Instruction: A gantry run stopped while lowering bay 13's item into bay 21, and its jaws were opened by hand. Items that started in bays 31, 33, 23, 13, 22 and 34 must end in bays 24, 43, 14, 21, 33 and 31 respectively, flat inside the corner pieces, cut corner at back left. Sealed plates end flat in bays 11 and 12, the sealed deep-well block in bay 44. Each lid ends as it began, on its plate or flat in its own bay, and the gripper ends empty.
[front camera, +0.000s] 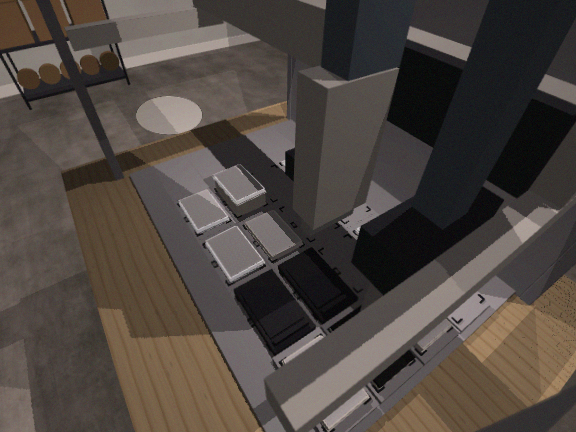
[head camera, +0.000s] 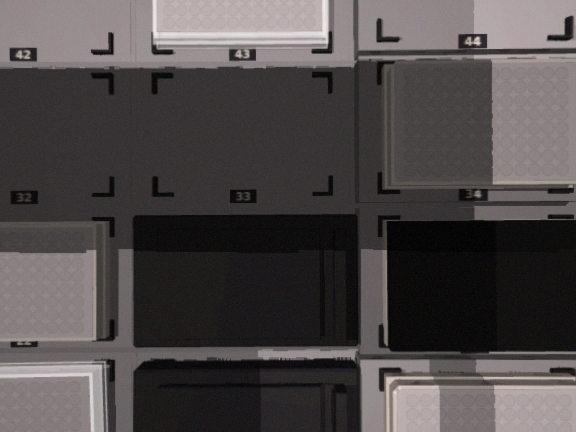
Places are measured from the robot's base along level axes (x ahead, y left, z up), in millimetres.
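Where they show: robot's base, origin of its link: (front camera: 178, 204).
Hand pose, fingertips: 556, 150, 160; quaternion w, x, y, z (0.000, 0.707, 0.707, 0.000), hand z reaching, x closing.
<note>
Things, the pixels of their top centre, and the offset from my fingertips, as dx, dy, dz. "*": a spot on its surface instead.
- black-topped plate, centre of its top: (head camera: 489, 285) (front camera: 372, 341) +0, +0, -129
- pale plate with clear rims, a spot on its surface: (head camera: 240, 17) * -163, +186, -146
- bay 34, a spot on its surface: (head camera: 530, 125) * +29, +104, -131
- bay 22, a spot on its surface: (head camera: 47, 295) (front camera: 276, 240) * -300, -9, -146
- bay 14, a spot on its surface: (head camera: 525, 410) * +24, -82, -131
- tall block with a light top, centre of its top: (front camera: 238, 181) -490, -2, -104
- Black stepped blocks cover bay 23, centre of its top: (head camera: 242, 284) (front camera: 317, 277) -160, +1, -129
- bay 13, centre of its top: (front camera: 272, 303) -160, -106, -129
- bay 11, a spot on its surface: (front camera: 204, 210) * -482, -106, -146
- bay 12, a spot on its surface: (head camera: 40, 405) (front camera: 246, 253) * -303, -85, -144
The gripper's black body (front camera: 400, 257) hangs over the column of bay 24. Its jaws are hidden behind the front rail, so their opening cannot be told. A black-topped plate (front camera: 395, 370) (head camera: 480, 285) with a pale left edge is in bay 24; whether it lies flat is unclear. A pale plate with clear rims (head camera: 240, 17) is in bay 43. Pale plates are in bay 34 (head camera: 530, 125), bay 22 (front camera: 272, 232) (head camera: 47, 295) and bay 14 (head camera: 525, 410). A tall block with a light top (front camera: 239, 185) is in bay 21. Bays 31, 33 and 44 show bare.
Black stepped blocks cover bay 23 (front camera: 320, 282) (head camera: 240, 285) and bay 13 (front camera: 275, 310) (head camera: 225, 405). Light-topped plates stand in bay 11 (front camera: 204, 210) and bay 12 (front camera: 235, 252) (head camera: 40, 405). The beige pipetting stage (front camera: 330, 150) and front rail (front camera: 400, 320) block parts of the front view.
</note>
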